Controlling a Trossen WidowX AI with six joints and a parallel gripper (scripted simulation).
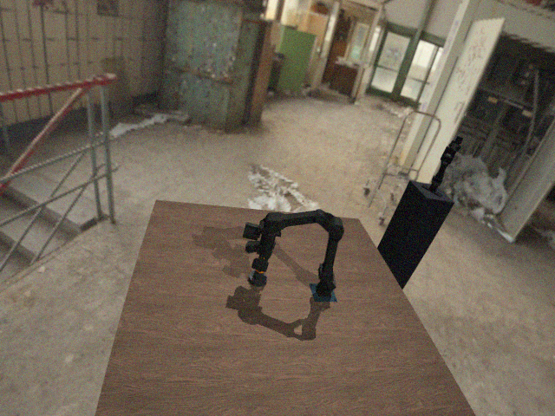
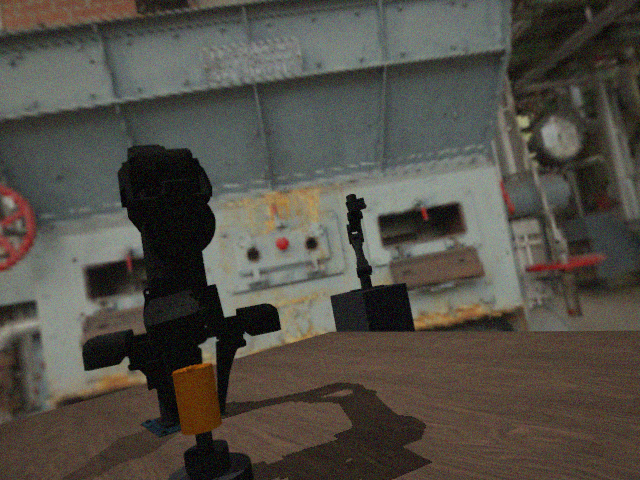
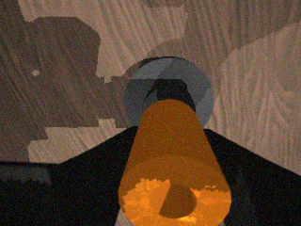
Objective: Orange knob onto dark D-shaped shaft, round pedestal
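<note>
My gripper tip is now 20 mm below the orange knob. Also, from my gripper tip: dark round pedestal 40 mm below.
</note>
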